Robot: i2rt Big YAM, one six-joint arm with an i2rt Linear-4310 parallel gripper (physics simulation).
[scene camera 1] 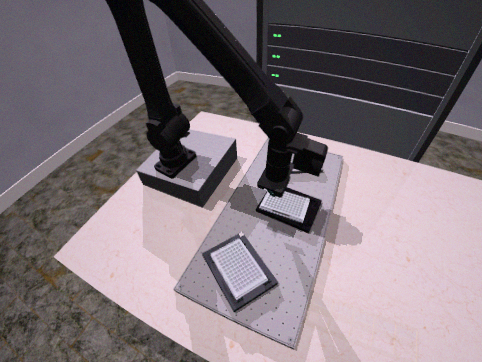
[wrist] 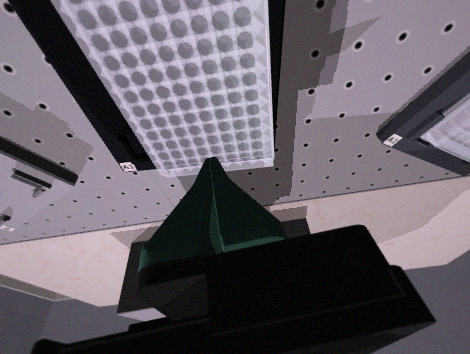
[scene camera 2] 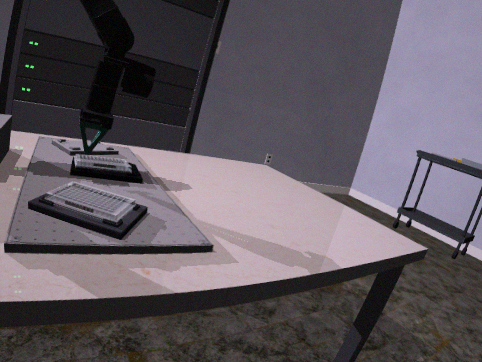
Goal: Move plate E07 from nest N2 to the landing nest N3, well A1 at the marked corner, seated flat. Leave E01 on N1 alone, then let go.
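Observation:
A clear-white 96-well plate (scene camera 1: pixel 285 205) (scene camera 2: pixel 100 162) (wrist: pixel 195 85) lies on the middle black nest (scene camera 1: pixel 312 212) (scene camera 2: pixel 135 175) (wrist: pixel 55 65), shifted toward the arm-base side; its near end reaches past the nest's end in the wrist view. Whether it lies flat is unclear. My gripper (scene camera 1: pixel 274 193) (scene camera 2: pixel 88 151) (wrist: pixel 212 164) is shut and empty, its tips at that end edge, seemingly touching. Another plate (scene camera 1: pixel 239 267) (scene camera 2: pixel 90 197) (wrist: pixel 452 127) lies on the front dark nest (scene camera 1: pixel 252 294) (scene camera 2: pixel 120 231) (wrist: pixel 415 117). Plate names are unreadable. The middle nest's corner label (wrist: pixel 128 166) shows beside the plate.
A light grey nest (scene camera 2: pixel 60 146) stands at the back of the perforated board (scene camera 1: pixel 200 280) (scene camera 2: pixel 170 235). The arm's base block (scene camera 1: pixel 172 192) stands left of the board. A rack cabinet (scene camera 1: pixel 350 127) stands behind the table. A cart (scene camera 2: pixel 445 162) stands far right.

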